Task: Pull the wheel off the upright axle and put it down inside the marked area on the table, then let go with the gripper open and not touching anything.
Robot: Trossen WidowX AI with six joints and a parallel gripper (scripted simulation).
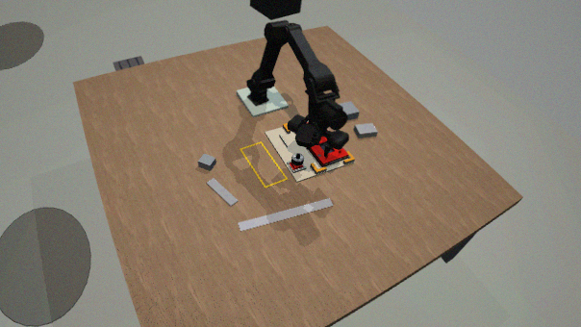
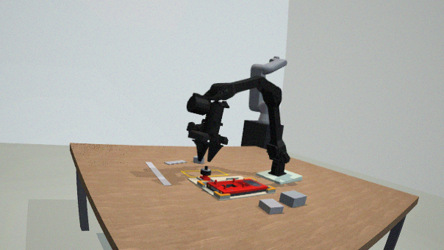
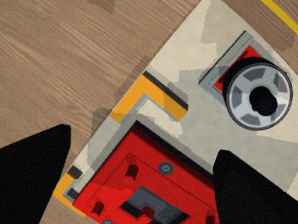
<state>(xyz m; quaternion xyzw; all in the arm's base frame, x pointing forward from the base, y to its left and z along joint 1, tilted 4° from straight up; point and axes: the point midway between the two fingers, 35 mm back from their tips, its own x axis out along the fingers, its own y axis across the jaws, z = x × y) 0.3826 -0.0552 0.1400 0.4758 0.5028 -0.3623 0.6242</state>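
Right now my gripper tip is 5 cm past the wheel, 5 cm above it and 3 cm to the left of it. From my gripper tip the other things lie so: short grey bar: 29 cm to the right, 9 cm below, 9 cm behind; then long pale strip: 18 cm to the right, 9 cm below, 9 cm ahead; then grey cube: 28 cm to the right, 22 cm behind, 8 cm below.
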